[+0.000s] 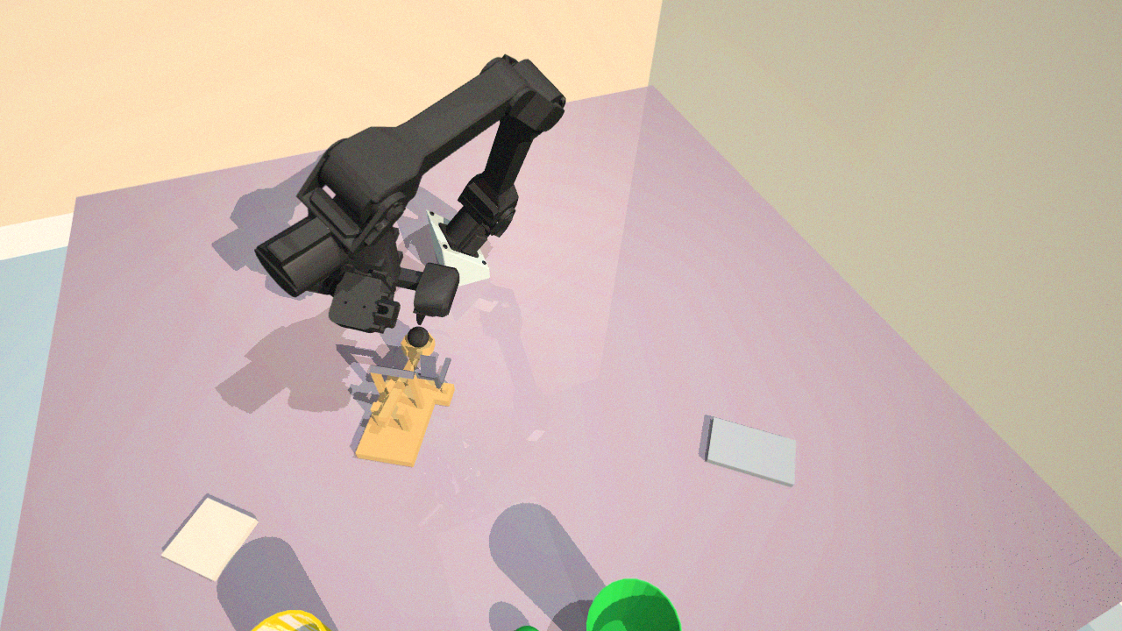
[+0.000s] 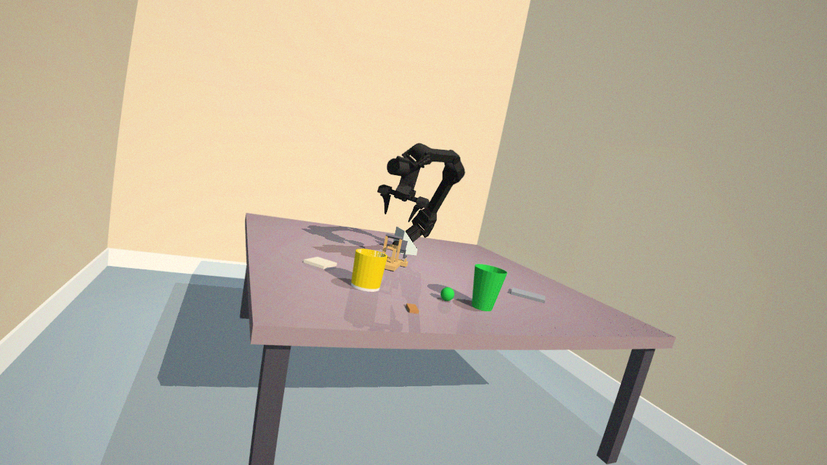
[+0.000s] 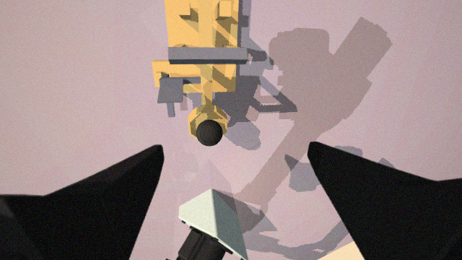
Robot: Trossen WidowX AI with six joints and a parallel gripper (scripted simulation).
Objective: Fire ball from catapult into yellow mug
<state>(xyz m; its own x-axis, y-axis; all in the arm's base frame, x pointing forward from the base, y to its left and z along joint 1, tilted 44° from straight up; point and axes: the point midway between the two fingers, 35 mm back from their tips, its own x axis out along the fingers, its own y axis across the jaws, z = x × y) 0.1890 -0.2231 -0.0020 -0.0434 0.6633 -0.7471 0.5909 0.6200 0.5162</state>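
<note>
The black ball lies 30 mm behind my gripper tip, 40 mm to the left of it and 110 mm below it. The rest, counted from my gripper tip: cream slab 120 mm ahead, 290 mm to the right, 160 mm below; yellow mug 320 mm ahead, 210 mm to the right, 140 mm below; wooden catapult 30 mm ahead, 10 mm to the left, 110 mm below.
</note>
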